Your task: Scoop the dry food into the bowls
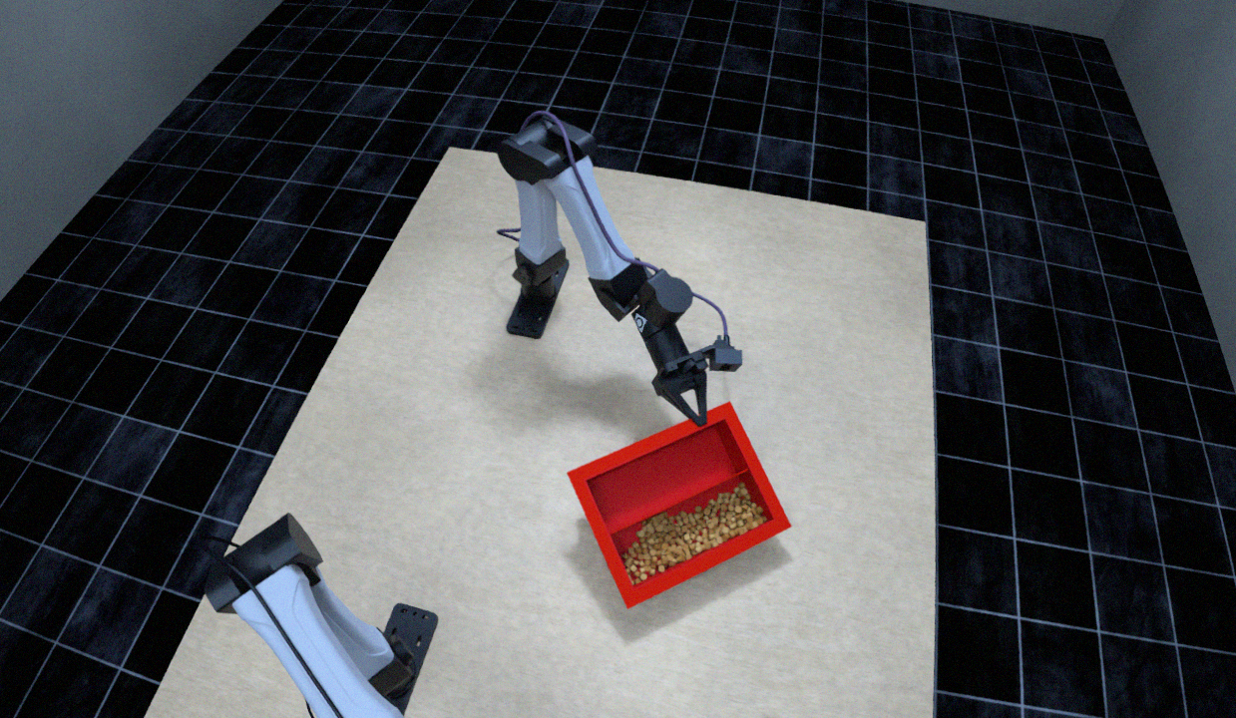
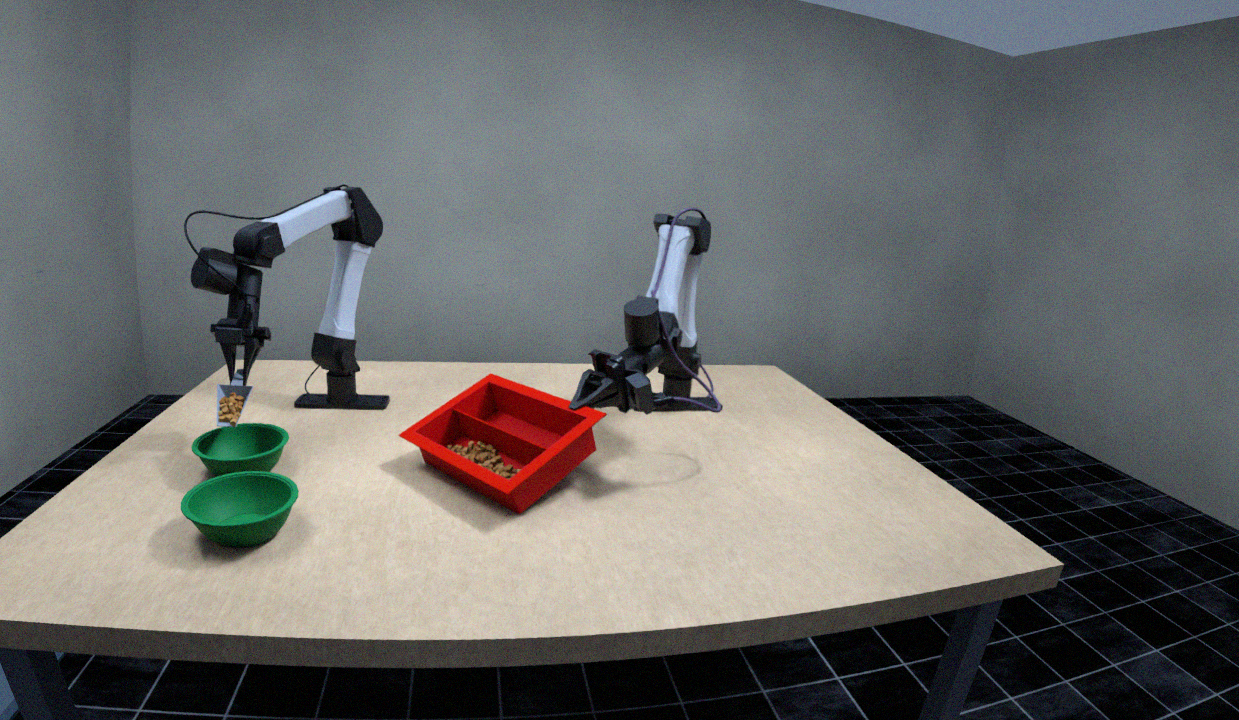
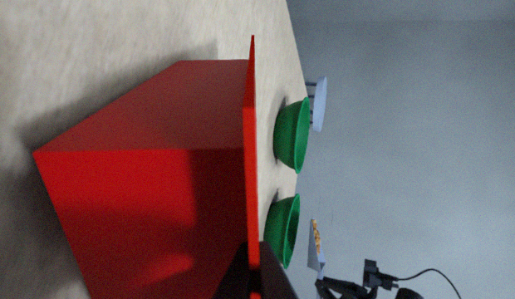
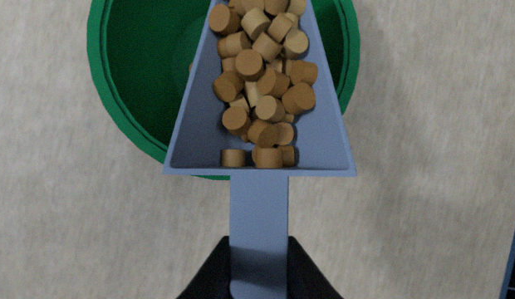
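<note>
The red box is 10 mm behind my left hand, 120 mm to the right of it and 50 mm below it. Round my left hand: grey-blue scoop: 60 mm behind, 570 mm to the right, 10 mm below.
</note>
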